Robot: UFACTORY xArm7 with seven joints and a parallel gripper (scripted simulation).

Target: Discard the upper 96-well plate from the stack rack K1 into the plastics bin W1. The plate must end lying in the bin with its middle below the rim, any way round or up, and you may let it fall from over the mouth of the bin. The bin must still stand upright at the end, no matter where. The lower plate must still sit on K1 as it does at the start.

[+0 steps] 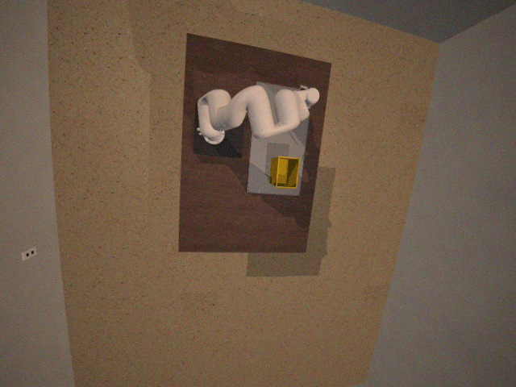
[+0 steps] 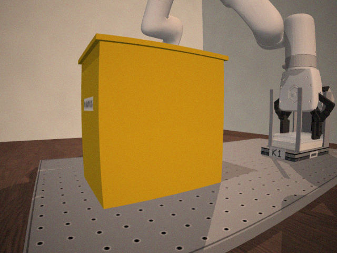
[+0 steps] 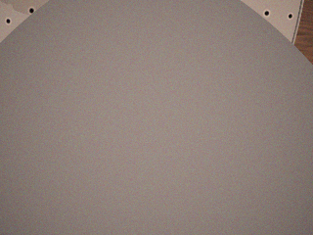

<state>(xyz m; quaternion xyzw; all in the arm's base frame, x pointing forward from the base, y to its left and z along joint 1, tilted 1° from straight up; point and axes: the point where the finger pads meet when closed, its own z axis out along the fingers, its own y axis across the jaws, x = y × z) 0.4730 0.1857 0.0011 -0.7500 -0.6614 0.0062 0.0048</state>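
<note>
Right now the 96-well plate is 10 mm below my hand. The rest, counted from my hand: yellow plastics bin W1: 40 mm behind, 390 mm to the right, 40 mm above; then black slot: 10 mm ahead, 60 mm to the left, 40 mm above.
</note>
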